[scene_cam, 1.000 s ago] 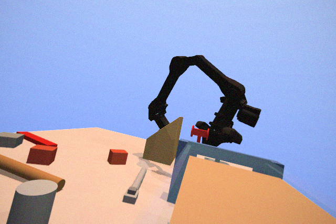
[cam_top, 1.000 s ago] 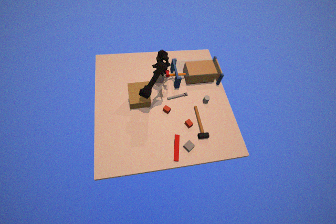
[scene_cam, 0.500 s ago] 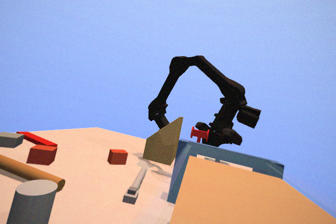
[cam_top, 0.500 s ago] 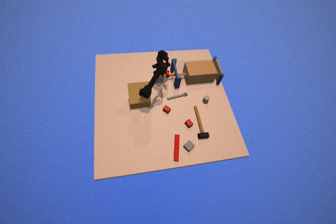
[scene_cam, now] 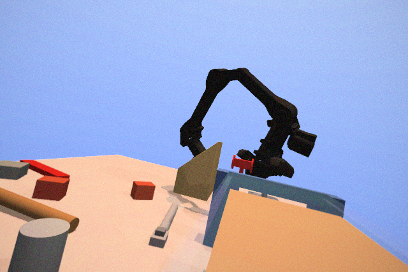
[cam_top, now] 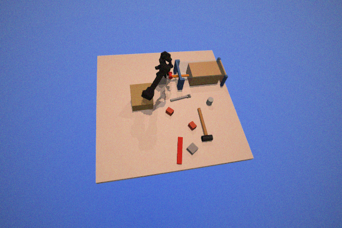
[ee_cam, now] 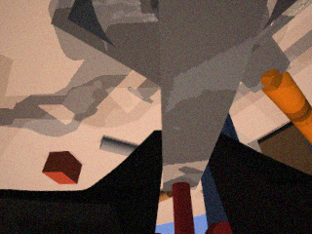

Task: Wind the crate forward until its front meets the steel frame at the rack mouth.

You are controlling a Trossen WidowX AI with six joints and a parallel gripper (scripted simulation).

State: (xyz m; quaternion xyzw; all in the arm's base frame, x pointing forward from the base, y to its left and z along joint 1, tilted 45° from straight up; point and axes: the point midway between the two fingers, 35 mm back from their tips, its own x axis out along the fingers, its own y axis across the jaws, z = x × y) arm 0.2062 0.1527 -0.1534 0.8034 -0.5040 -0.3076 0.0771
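My gripper tip is 2 cm short of the red knob, 3 cm to the left of it and 5 cm below it. From my gripper tip the other things lie so: grey winch 6 cm behind, 4 cm to the left, 8 cm below; blue steel frame 12 cm ahead, 5 cm to the left, 1 cm below; winch handle 2 cm above.
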